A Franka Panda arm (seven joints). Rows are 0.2 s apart.
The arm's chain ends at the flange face. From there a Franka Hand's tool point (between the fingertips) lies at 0.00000 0.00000 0.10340 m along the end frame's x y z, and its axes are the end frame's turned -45 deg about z.
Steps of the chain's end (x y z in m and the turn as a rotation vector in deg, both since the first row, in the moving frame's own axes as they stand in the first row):
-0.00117, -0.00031, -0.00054, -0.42, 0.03, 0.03
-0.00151, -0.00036, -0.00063, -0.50, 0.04, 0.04
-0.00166, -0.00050, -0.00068, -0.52, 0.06, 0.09
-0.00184, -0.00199, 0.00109, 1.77, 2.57, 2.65
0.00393, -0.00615, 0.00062, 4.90, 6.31, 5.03
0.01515, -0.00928, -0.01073, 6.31, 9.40, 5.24
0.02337, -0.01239, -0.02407, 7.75, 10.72, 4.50
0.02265, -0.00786, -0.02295, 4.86, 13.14, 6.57
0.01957, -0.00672, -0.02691, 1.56, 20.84, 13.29
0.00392, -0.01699, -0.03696, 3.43, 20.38, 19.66
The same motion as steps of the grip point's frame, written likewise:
-0.00111, -0.00047, -0.00054, -0.32, -0.28, 0.03
-0.00140, -0.00063, -0.00063, -0.38, -0.33, 0.04
-0.00141, -0.00079, -0.00068, -0.41, -0.33, 0.09
0.00562, -0.00156, 0.00094, -0.57, 3.07, 2.65
0.02129, 0.00085, -0.00038, -1.00, 7.93, 5.03
0.03698, 0.00898, -0.01274, -2.18, 11.11, 5.24
0.04847, 0.01244, -0.02681, -2.10, 13.06, 4.50
0.04366, 0.02221, -0.02602, -5.85, 12.73, 6.57
0.04348, 0.03619, -0.03368, -13.63, 15.84, 13.29
0.04029, 0.01661, -0.04355, -11.99, 16.84, 19.66

